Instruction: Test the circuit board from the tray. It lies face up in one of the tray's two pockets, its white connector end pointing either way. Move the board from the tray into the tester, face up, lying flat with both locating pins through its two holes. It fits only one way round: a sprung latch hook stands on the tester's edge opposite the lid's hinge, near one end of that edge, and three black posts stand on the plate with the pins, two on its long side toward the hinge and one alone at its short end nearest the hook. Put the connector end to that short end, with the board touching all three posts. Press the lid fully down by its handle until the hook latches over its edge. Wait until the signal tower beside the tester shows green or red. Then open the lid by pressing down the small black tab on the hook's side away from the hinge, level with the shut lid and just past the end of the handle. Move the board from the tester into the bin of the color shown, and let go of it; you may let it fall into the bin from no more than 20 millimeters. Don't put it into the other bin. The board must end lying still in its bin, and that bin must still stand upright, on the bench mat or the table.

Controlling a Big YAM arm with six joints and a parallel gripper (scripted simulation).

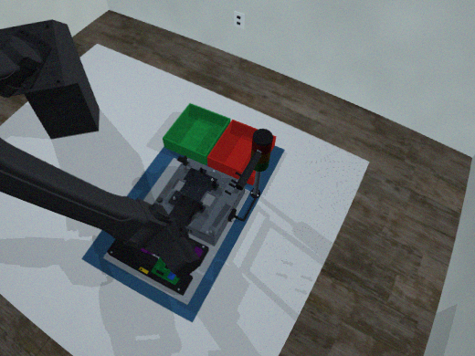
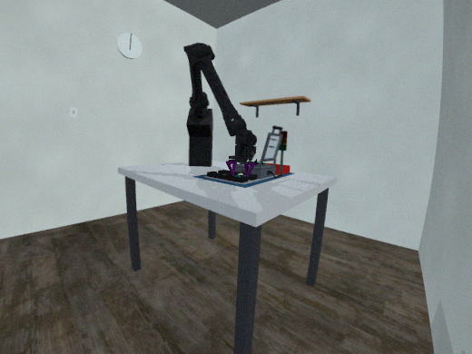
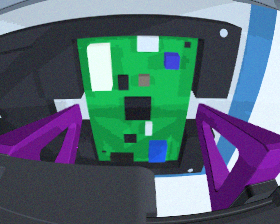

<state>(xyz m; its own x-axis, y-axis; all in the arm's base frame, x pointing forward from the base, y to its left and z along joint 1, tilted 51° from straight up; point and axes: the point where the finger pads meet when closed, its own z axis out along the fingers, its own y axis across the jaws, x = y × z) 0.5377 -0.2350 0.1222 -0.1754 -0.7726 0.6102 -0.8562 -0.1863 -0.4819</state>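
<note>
Now: hand right at the green circuit board. The rest, counted from my hand: black latch hook 240 mm to the left, 60 mm above, 50 mm behind; then red bin 360 mm to the left, 80 mm ahead, 10 mm below; then tester lid 160 mm above, 150 mm to the left, 120 mm ahead.
</note>
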